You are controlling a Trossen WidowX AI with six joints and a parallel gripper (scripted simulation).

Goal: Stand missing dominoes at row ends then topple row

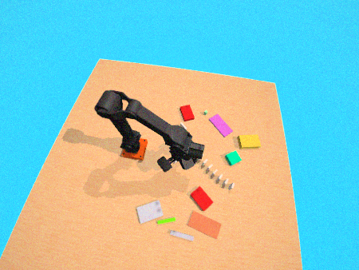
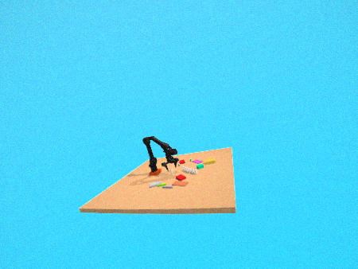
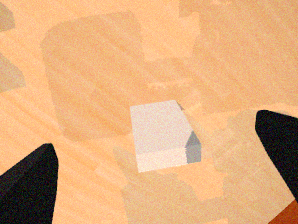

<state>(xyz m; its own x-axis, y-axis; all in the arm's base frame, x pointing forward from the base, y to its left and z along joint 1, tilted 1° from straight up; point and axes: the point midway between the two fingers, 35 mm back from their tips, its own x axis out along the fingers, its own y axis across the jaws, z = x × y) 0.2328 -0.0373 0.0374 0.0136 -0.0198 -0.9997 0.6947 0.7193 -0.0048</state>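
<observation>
The magenta slab is 230 mm ahead of my gripper tip, 250 mm to the left of it and 30 mm below it. Also, from my gripper tip: lime bar 10 mm behind, 280 mm to the right, 30 mm below; green block 290 mm ahead, 60 mm to the left, 20 mm below; grey tile 90 mm behind, 250 mm to the right, 30 mm below.
</observation>
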